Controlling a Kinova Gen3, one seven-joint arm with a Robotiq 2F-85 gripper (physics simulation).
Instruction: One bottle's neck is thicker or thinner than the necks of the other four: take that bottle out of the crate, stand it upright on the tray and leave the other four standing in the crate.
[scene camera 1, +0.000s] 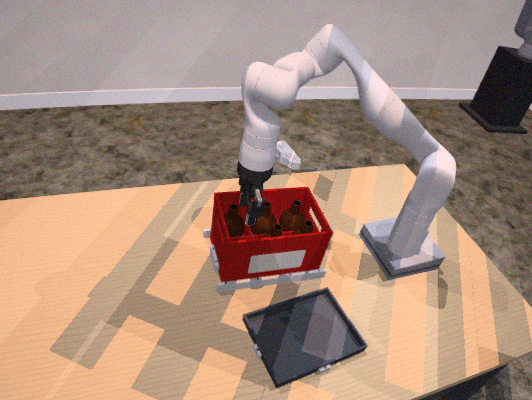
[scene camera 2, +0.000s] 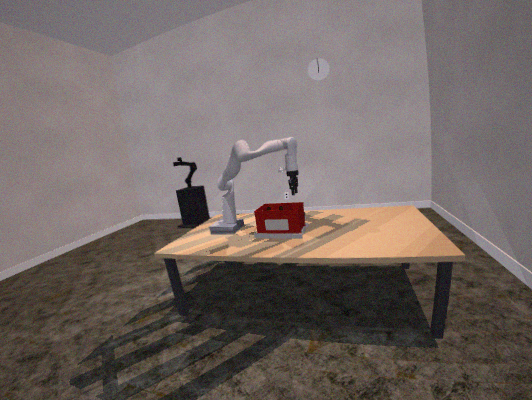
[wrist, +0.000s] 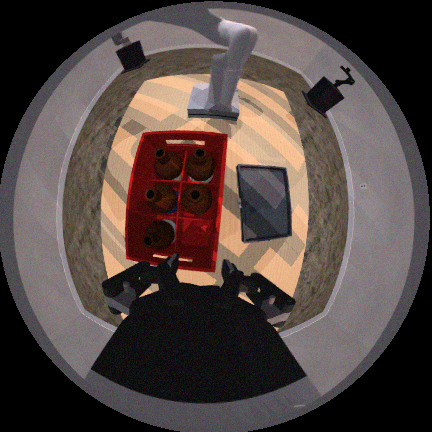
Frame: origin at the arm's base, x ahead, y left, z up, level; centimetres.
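Seen in the pictures: gripper, fingertip midpoint: (scene camera 1: 246, 214) (scene camera 2: 294, 194) (wrist: 199, 263); arm's base at its link origin: (scene camera 1: 401, 246) (scene camera 2: 230, 221) (wrist: 219, 98).
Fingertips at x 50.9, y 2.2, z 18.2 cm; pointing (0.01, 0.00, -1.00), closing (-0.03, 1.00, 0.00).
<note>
Offsets run from my fingertips to a thing's top centre. "*": to the spot under its first point.
A red crate @[dx -9.1, dy -6.9, dz -6.2 cm] (scene camera 1: 231, 260) (scene camera 2: 295, 222) (wrist: 135, 210) holds several upright brown bottles. The back row has a left bottle @[dx +0.4, dy -10.8, dz -7.4 cm] (scene camera 1: 233, 224) (wrist: 160, 234), a middle bottle @[dx -8.7, dy -11.5, dz -7.4 cm] (scene camera 1: 264, 225) (wrist: 164, 198) and a right bottle @[dx -17.5, dy -11.5, dz -7.4 cm] (scene camera 1: 294, 219) (wrist: 169, 166). The front row has a middle bottle @[dx -9.7, dy -2.6, dz -7.4 cm] (scene camera 1: 277, 230) (wrist: 198, 201) and a right bottle @[dx -18.3, dy -3.2, dz -7.4 cm] (scene camera 1: 308, 227) (wrist: 201, 166); its left compartment is empty. I cannot tell which neck differs. The dark tray @[* dx -13.6, dy +21.4, dz -23.2 cm] (scene camera 1: 305, 340) (wrist: 265, 205) is empty. My gripper (scene camera 1: 248, 212) (scene camera 2: 294, 193) (wrist: 199, 263) is open and empty, pointing down above the crate's left end.
The arm's base (scene camera 1: 405, 250) (scene camera 2: 226, 227) (wrist: 212, 107) stands right of the crate in scene camera 1. Grey strips @[* dx -9.3, dy +3.5, dz -22.1 cm] (scene camera 1: 272, 281) lie along the crate's foot. The crate's walls and inner dividers @[* dx -13.3, dy -6.8, dz -14.9 cm] (wrist: 182, 182) surround the bottles. A black pedestal (scene camera 1: 502, 90) (scene camera 2: 192, 206) stands beyond the table.
</note>
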